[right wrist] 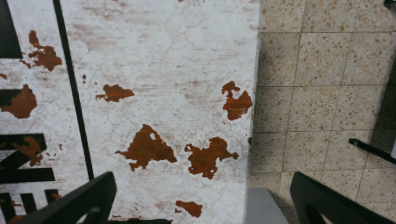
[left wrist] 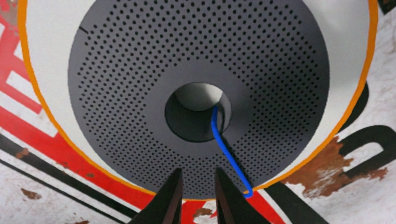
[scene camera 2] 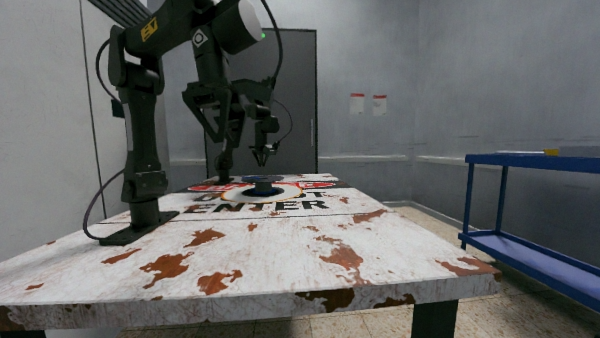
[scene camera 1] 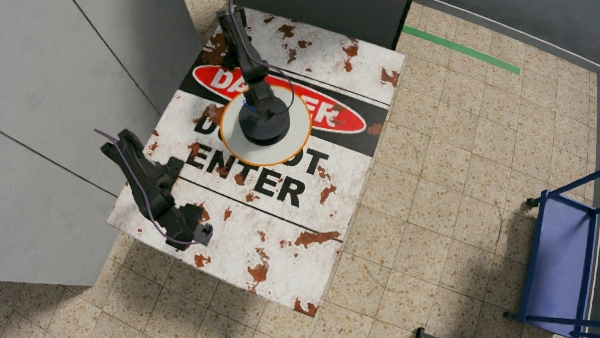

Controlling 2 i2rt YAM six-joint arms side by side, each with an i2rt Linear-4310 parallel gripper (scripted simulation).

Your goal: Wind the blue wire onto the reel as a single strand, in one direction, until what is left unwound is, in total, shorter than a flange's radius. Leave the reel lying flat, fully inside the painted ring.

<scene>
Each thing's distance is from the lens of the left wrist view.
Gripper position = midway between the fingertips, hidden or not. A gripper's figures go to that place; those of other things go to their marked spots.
my left gripper (left wrist: pixel 198 176): 0.10 m
dark grey reel (left wrist: pixel 123 70): 0.14 m
white painted ring (left wrist: pixel 49 37): 0.24 m
The marked spots on the white painted ring and the dark grey reel are 0.12 m apart.
</scene>
